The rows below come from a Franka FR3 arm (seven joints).
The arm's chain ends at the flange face. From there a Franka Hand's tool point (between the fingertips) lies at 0.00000 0.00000 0.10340 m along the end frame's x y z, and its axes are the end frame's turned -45 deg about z.
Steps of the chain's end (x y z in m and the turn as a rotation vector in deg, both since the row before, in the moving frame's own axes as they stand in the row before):
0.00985, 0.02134, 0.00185, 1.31, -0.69, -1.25
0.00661, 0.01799, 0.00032, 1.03, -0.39, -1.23
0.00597, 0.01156, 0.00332, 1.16, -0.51, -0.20
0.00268, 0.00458, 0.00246, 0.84, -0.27, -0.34
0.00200, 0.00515, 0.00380, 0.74, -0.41, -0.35
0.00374, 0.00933, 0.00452, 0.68, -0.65, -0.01
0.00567, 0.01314, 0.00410, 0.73, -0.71, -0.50
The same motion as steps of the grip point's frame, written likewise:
-0.00736, 0.01949, 0.00182, 1.41, 0.44, -1.25
-0.00725, 0.01557, 0.00030, 1.00, 0.45, -1.23
-0.00313, 0.01026, 0.00329, 1.18, 0.46, -0.20
-0.00062, 0.00372, 0.00245, 0.78, 0.40, -0.34
-0.00181, 0.00359, 0.00379, 0.81, 0.23, -0.35
-0.00391, 0.00754, 0.00451, 0.94, 0.02, -0.01
-0.00526, 0.01146, 0.00408, 1.02, 0.01, -0.50

